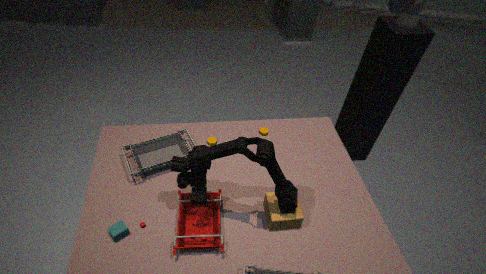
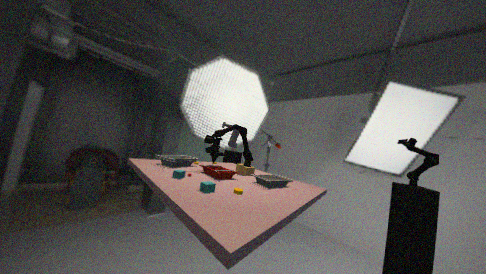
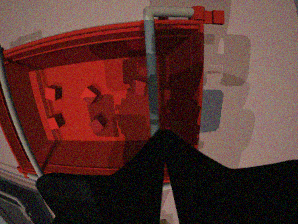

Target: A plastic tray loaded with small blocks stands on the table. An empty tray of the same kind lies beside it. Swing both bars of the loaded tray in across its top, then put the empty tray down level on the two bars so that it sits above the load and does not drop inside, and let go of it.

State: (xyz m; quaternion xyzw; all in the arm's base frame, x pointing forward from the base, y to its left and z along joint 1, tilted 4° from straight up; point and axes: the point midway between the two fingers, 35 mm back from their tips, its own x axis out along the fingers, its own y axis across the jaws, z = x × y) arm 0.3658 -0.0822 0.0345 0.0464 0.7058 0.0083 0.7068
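Now: gripper tip 300 mm past the grey tray, 420 mm to the right of it and 40 mm above it. Also, from my gripper tip: red block (230 mm ahead, 70 mm to the left, 80 mm below).
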